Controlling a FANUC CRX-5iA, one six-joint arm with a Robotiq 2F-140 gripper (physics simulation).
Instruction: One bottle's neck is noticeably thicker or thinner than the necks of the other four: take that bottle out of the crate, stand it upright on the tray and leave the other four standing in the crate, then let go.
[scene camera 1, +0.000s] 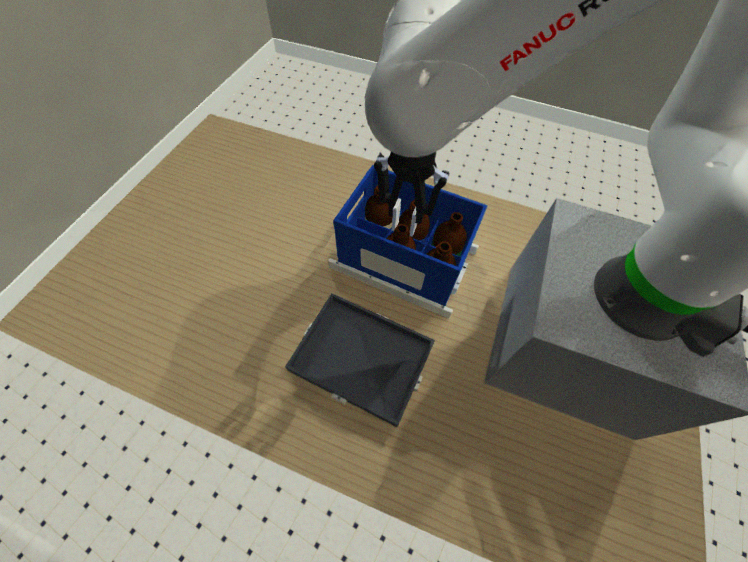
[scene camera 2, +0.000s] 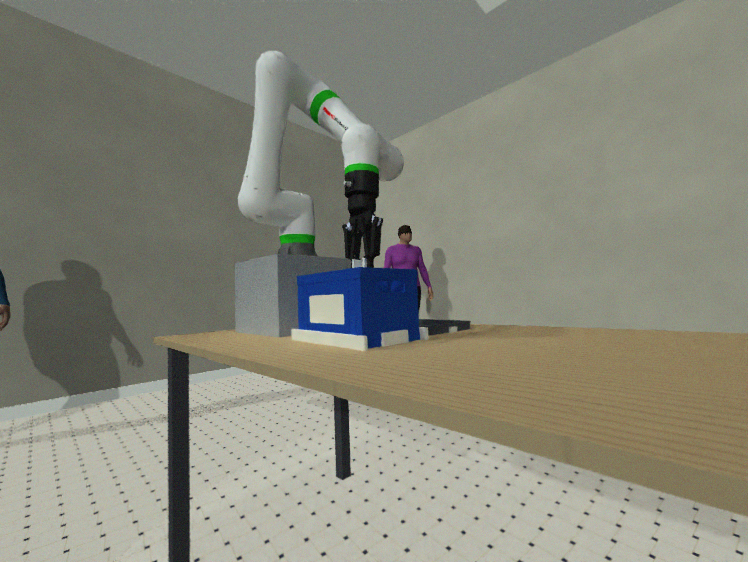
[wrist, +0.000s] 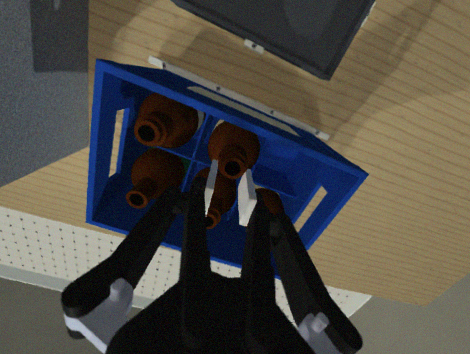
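Pixels of known places: gripper, fingertip midpoint: (scene camera 1: 404, 228) (wrist: 228, 175); arm's base, origin of the base link: (scene camera 1: 640, 297) (scene camera 2: 298, 260).
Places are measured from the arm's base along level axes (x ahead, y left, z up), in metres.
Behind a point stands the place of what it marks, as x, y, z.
The blue crate (scene camera 1: 348, 245) {0.514, 0.085, -0.146} (scene camera 2: 390, 314) {0.557, -0.008, -0.186} (wrist: 100, 150) {0.291, -0.025, -0.086} stands on the table with five brown bottles in it. My gripper (scene camera 1: 404, 221) {0.425, 0.003, -0.112} (scene camera 2: 362, 263) (wrist: 228, 175) {0.425, 0.003, -0.112} points down into the crate, shut on the neck of the middle bottle of the tray-side row (scene camera 1: 400, 239) {0.415, 0.037, -0.106} (wrist: 234, 144) {0.414, 0.037, -0.123}, which is inside the crate. A second bottle (scene camera 1: 444, 250) {0.323, 0.023, -0.091} (wrist: 172, 117) {0.337, 0.029, -0.129} stands beside it in that row. The far row holds three bottles: one (scene camera 1: 378, 210) {0.508, -0.029, -0.136} (wrist: 270, 200) {0.509, -0.021, -0.148}, a middle one (scene camera 1: 422, 227) {0.401, -0.045, -0.141} (wrist: 225, 194) {0.440, -0.037, -0.134} partly behind my fingers, and another (scene camera 1: 450, 234) {0.337, -0.052, -0.129} (wrist: 160, 170) {0.346, -0.046, -0.134}. The tray (scene camera 1: 362, 353) {0.375, 0.244, -0.250} (wrist: 280, 27) {0.405, 0.192, -0.249} bears no bottle.
White strips (scene camera 1: 387, 288) {0.409, 0.085, -0.235} (scene camera 2: 329, 339) {0.463, -0.118, -0.240} edge the crate's base on the wooden table (scene camera 1: 181, 271) {0.857, 0.306, -0.255} (scene camera 2: 544, 374) {0.925, -0.043, -0.255}. The grey robot pedestal (scene camera 1: 580, 374) {0.027, 0.142, -0.064} (scene camera 2: 256, 296) {0.047, -0.167, -0.129} stands to the right in scene camera 1. A person in purple (scene camera 2: 406, 258) stands behind the table.
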